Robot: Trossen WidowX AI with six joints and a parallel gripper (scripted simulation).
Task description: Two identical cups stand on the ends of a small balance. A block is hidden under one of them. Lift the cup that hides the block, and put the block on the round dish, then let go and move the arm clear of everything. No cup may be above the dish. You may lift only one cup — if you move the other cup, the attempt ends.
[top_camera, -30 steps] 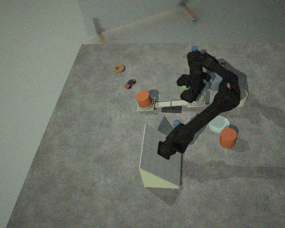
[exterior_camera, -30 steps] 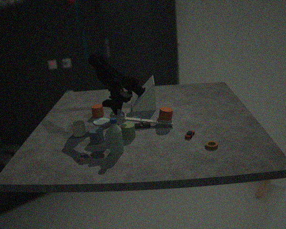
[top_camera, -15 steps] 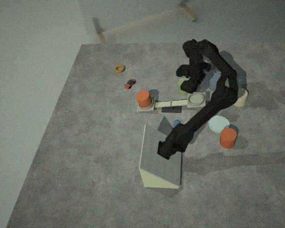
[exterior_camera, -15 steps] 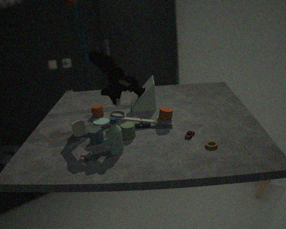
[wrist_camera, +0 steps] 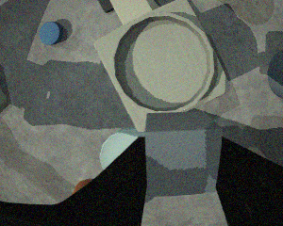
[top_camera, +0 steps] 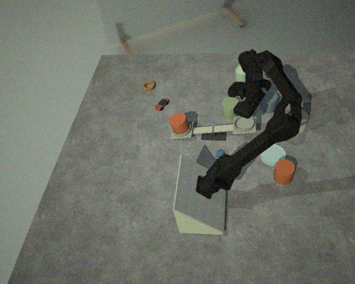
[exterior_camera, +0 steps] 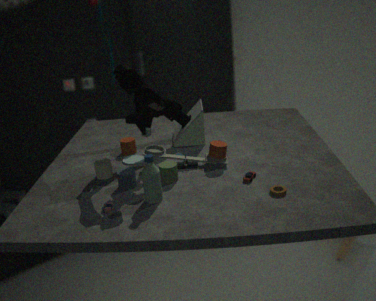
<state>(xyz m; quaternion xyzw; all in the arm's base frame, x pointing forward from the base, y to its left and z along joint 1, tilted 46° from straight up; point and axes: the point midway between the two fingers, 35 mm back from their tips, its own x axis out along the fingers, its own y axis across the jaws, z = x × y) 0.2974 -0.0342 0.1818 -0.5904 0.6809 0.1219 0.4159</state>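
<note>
Now: gripper tip 15 cm above the pale blue round dish, 9 cm to the left of it and 8 cm past it. From my gripper tip the other things lie so: small balance (15 cm to the left, 11 cm below, 1 cm ahead); grey block (1 cm above); blue cap (14 cm below, 12 cm to the left, 9 cm behind).
</note>
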